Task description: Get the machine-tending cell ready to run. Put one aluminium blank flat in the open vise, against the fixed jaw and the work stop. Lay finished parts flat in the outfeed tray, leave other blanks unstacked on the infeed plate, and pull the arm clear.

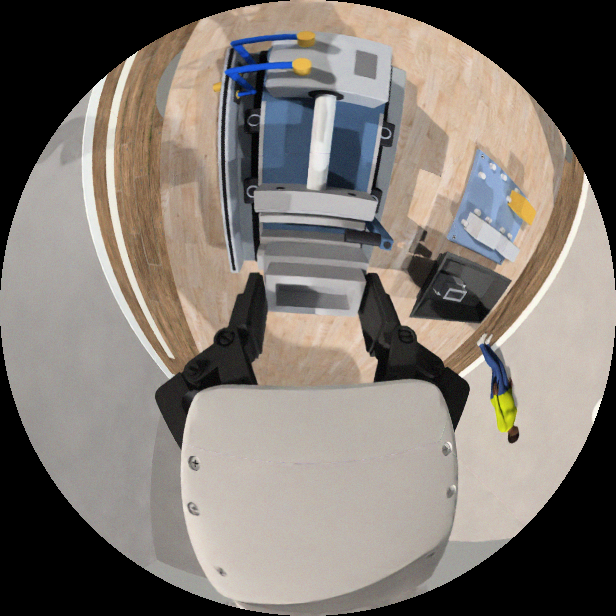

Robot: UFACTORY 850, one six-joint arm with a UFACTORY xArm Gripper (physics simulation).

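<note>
My gripper (314, 298) is shut on a grey aluminium part with a rectangular pocket (313, 294), held between the two black fingers. Just beyond it lies the vise (316, 166), with a blue base, grey jaws and a white screw. The jaw gap (313, 228) looks narrow and dark, and I cannot tell whether anything lies in it. A blue work stop with a black bar (376, 236) sits at the gap's right end. The blue infeed plate (488, 201) at the right carries a grey blank (491, 235). The black outfeed tray (459, 287) lies below the plate.
A yellow block (522, 206) lies on the infeed plate's right edge. Blue hoses with yellow caps (270, 54) sit at the vise's far end. The wooden table's rim curves at left and right. A small figure in a yellow vest (502, 402) stands on the grey floor.
</note>
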